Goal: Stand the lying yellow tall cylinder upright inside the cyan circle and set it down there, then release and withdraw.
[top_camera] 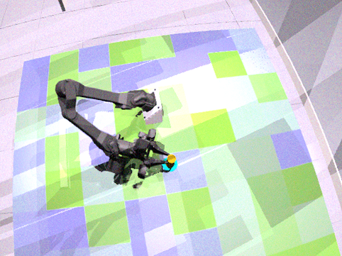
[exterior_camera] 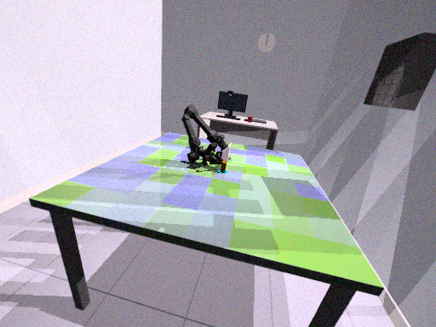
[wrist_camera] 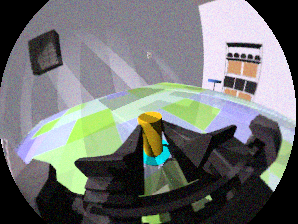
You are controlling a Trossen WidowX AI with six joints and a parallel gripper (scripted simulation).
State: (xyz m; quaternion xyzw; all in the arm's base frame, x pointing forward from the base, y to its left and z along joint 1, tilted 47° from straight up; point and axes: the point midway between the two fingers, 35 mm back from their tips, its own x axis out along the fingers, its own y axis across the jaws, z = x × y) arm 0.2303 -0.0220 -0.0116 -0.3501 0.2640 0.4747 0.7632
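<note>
The yellow cylinder lies 2 cm below my gripper tip. The rest, counted from my gripper tip: cyan circle (6 cm below).
</note>
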